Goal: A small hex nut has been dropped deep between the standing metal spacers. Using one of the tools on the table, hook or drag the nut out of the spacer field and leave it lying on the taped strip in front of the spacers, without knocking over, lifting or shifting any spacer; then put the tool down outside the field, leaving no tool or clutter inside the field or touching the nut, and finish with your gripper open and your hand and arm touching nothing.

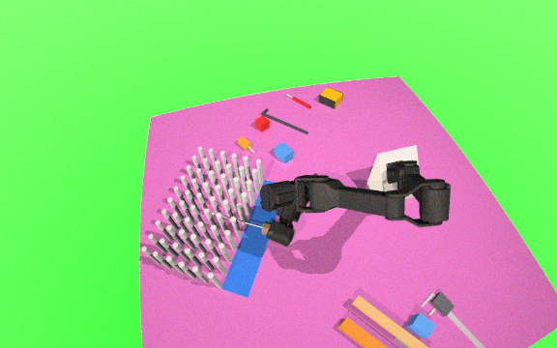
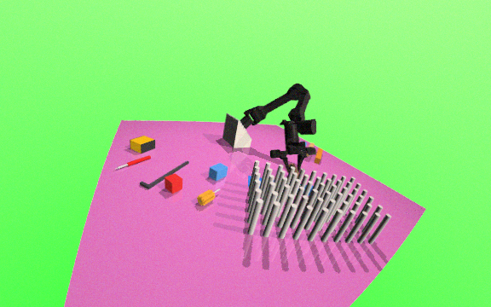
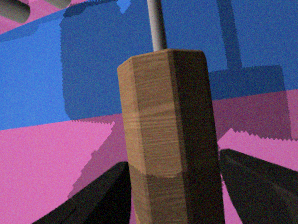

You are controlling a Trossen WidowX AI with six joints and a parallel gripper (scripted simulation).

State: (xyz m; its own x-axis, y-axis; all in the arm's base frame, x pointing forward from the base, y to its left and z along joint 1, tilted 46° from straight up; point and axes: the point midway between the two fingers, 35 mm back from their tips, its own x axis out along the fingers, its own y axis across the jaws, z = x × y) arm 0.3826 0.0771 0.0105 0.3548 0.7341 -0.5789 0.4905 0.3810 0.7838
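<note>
Right now the blue taped strip is 60 mm ahead of my gripper tip, 40 mm below it and 30 mm to the right of it. The rest, counted from my gripper tip: red cube: 470 mm to the right, 50 mm behind, 20 mm below; wooden-handled tool: 90 mm ahead, 50 mm to the right; orange-handled tool: 380 mm to the right, 30 mm ahead, 20 mm below.
</note>
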